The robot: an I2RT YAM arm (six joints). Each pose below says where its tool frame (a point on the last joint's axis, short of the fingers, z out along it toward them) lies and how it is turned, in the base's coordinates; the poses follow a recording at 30 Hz.
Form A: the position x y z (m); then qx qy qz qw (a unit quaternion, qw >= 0).
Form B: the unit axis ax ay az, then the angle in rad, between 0 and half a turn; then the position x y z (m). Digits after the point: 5 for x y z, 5 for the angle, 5 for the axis.
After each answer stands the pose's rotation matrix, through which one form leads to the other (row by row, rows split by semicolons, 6 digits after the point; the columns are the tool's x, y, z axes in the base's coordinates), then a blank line. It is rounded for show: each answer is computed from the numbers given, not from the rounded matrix.
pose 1, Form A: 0.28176, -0.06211, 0.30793, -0.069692, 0.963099, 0.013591, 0.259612
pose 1, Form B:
-0.07217, 0.99729, 0.01407, 2.61635, 0.28176, -0.06211, 0.30793
-0.855489 -0.141297 0.498170; -0.127184 0.989917 0.062365; -0.501959 -0.010007 -0.864834

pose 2, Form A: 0.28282, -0.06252, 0.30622, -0.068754, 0.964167, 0.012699, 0.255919
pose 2, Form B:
-0.07112, 0.99738, 0.01314, 2.62400, 0.28282, -0.06252, 0.30622
-0.859557 -0.139080 0.491751; -0.126081 0.990223 0.059679; -0.495243 -0.010703 -0.868689

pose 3, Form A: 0.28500, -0.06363, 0.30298, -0.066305, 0.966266, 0.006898, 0.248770
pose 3, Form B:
-0.06846, 0.99763, 0.00712, 2.63877, 0.28500, -0.06363, 0.30298
-0.867434 -0.131569 0.479841; -0.124704 0.991112 0.046320; -0.481671 -0.019659 -0.876132

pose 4, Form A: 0.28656, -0.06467, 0.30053, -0.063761, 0.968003, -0.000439, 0.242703
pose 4, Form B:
-0.06573, 0.99784, -0.00045, 2.65129, 0.28656, -0.06467, 0.30053
-0.874060 -0.123229 0.469930; -0.123655 0.991869 0.030100; -0.469818 -0.031800 -0.882190

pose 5, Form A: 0.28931, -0.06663, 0.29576, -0.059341, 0.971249, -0.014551, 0.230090
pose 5, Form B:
-0.06098, 0.99803, -0.01495, 2.67725, 0.28931, -0.06663, 0.29576
-0.887074 -0.108574 0.448677; -0.121966 0.992534 -0.000958; -0.445223 -0.055573 -0.893694

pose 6, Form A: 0.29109, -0.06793, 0.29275, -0.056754, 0.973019, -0.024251, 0.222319
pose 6, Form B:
-0.05821, 0.99799, -0.02487, 2.69321, 0.29109, -0.06793, 0.29275
-0.894707 -0.099662 0.435394; -0.121228 0.992382 -0.021958; -0.429888 -0.072428 -0.899972

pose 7, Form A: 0.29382, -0.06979, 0.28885, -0.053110, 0.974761, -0.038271, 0.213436
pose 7, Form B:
-0.05436, 0.99775, -0.03917, 2.71141, 0.29382, -0.06979, 0.28885
-0.903249 -0.087202 0.420164; -0.119876 0.991429 -0.051939; -0.412033 -0.097281 -0.905961

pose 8, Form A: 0.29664, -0.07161, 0.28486, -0.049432, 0.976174, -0.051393, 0.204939
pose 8, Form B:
-0.05050, 0.99734, -0.05251, 2.72879, 0.29664, -0.07161, 0.28486
-0.911113 -0.075444 0.405193; -0.117573 0.989830 -0.080076; -0.395031 -0.120598 -0.910718

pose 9, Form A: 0.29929, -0.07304, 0.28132, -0.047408, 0.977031, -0.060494, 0.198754
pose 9, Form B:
-0.04837, 0.99692, -0.06173, 2.74142, 0.29929, -0.07304, 0.28132
-0.916499 -0.068591 0.394114; -0.116685 0.988186 -0.099364; -0.382642 -0.137054 -0.913675

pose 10, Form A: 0.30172, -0.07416, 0.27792, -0.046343, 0.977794, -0.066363, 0.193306
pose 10, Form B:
-0.04723, 0.99659, -0.06764, 2.75253, 0.30172, -0.07416, 0.27792
-0.920970 -0.064971 0.384178; -0.116285 0.986897 -0.111862; -0.371876 -0.147695 -0.916457

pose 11, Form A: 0.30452, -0.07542, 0.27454, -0.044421, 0.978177, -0.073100, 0.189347
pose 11, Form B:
-0.04524, 0.99620, -0.07445, 2.76060, 0.30452, -0.07542, 0.27454
-0.924349 -0.059221 0.376924; -0.114586 0.985366 -0.126188; -0.363936 -0.159832 -0.917608

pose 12, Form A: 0.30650, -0.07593, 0.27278, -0.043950, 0.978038, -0.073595, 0.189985
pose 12, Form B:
-0.04477, 0.99618, -0.07496, 2.75930, 0.30650, -0.07593, 0.27278
-0.923948 -0.058006 0.378094; -0.113933 0.985304 -0.127258; -0.365156 -0.160657 -0.916979

